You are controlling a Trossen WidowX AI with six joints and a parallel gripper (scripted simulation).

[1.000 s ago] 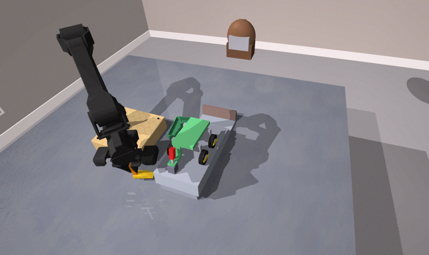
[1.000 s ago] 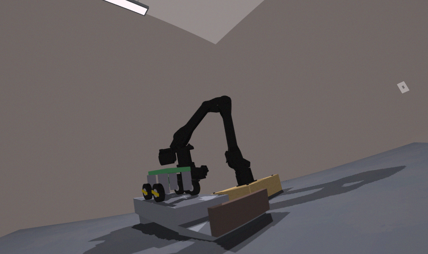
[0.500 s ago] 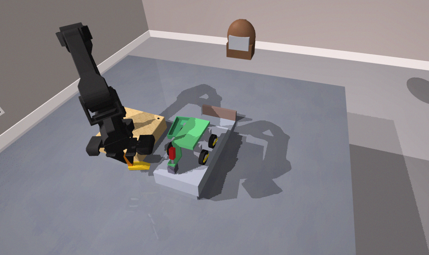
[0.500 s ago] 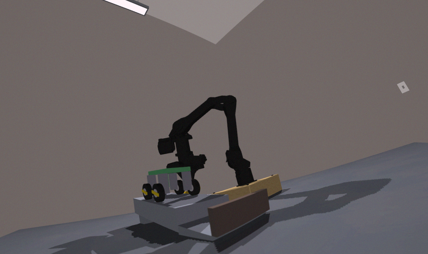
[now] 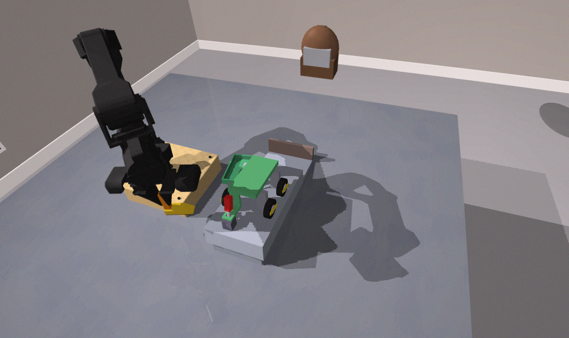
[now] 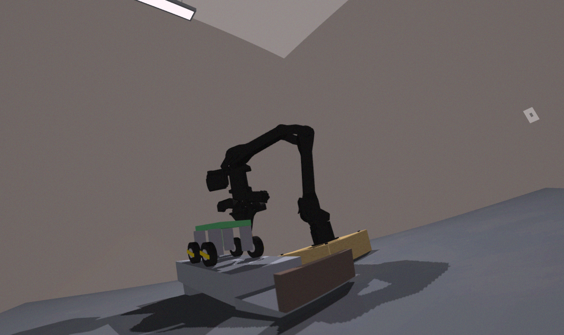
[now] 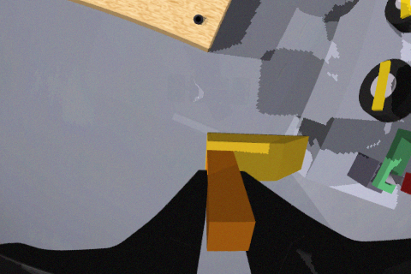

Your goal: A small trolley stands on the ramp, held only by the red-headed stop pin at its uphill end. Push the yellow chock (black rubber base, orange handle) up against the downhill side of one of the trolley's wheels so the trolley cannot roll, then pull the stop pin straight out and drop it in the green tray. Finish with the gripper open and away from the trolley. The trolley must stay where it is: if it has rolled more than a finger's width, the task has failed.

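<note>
Now: gripper tip 27 cm to the right of the green tray, 15 cm above it and 1 cm short of it. Round my gripper tip: yellow chock 2 cm ahead, 1 cm to the left, 1 cm below; trolley 15 cm to the left, 15 cm ahead, 3 cm below; red-headed stop pin 14 cm ahead, 5 cm to the left, 1 cm below.
</note>
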